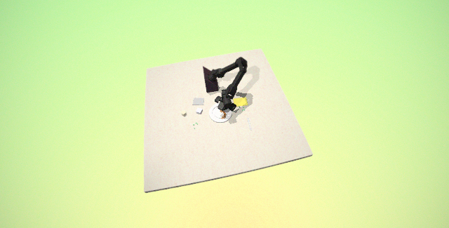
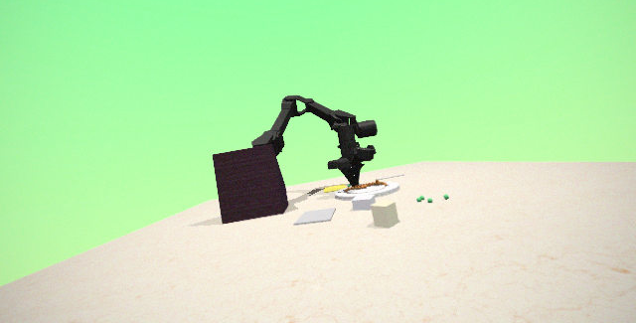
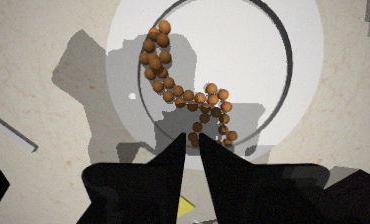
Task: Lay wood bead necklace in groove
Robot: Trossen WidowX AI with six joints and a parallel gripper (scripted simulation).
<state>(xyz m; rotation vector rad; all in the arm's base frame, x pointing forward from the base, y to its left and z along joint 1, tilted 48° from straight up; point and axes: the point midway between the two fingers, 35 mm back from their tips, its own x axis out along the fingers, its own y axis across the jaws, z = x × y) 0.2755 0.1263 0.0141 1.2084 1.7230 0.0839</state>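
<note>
My gripper tip is 20 mm short of the round white bead board, 50 mm to the left of it and 10 mm above it. From my gripper tip the other things lie so: thin white strip (170 mm ahead, 170 mm to the left, 10 mm below); then yellow card (60 mm behind, 140 mm to the left, 10 mm below); then grey flat plate (130 mm behind, 230 mm to the right, 10 mm below).
</note>
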